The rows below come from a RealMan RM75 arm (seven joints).
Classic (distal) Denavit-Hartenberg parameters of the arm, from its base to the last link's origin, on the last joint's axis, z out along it. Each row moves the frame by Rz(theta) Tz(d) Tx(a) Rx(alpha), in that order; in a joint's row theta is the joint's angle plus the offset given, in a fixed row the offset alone. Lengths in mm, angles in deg.
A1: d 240.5, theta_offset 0, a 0, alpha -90
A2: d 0, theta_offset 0, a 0, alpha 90
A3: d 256, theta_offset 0, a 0, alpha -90
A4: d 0, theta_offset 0, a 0, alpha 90
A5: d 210, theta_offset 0, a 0, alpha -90
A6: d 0, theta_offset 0, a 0, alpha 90
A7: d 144, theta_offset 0, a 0, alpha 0
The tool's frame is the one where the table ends.
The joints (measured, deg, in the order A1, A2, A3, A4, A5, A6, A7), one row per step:
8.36, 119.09, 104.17, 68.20, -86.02, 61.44, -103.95
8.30, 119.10, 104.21, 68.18, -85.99, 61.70, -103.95
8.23, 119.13, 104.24, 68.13, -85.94, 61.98, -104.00
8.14, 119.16, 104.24, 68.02, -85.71, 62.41, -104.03
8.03, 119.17, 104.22, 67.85, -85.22, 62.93, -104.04
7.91, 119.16, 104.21, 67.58, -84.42, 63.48, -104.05
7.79, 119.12, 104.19, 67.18, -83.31, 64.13, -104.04
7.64, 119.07, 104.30, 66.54, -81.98, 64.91, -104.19
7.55, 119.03, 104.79, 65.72, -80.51, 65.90, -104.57
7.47, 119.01, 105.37, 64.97, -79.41, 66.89, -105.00
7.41, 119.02, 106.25, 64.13, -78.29, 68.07, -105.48
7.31, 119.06, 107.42, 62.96, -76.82, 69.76, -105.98
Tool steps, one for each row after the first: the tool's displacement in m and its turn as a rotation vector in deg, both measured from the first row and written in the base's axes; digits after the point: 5 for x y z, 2 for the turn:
0.00007, -0.00069, -0.00015, -0.17, 0.11, 0.06
0.00016, -0.00151, -0.00051, -0.36, 0.23, 0.13
0.00001, -0.00270, -0.00106, -0.67, 0.58, 0.23
-0.00032, -0.00409, -0.00147, -1.01, 1.20, 0.31
-0.00068, -0.00548, -0.00158, -1.32, 2.13, 0.32
-0.00110, -0.00702, -0.00152, -1.66, 3.38, 0.29
-0.00064, -0.00885, -0.00117, -1.94, 4.82, 0.17
0.00046, -0.01040, 0.00046, -1.95, 6.40, 0.09
0.00192, -0.01193, 0.00211, -1.92, 7.62, 0.08
0.00381, -0.01345, 0.00464, -1.72, 8.97, 0.06
0.00630, -0.01591, 0.00778, -1.55, 10.92, 0.01

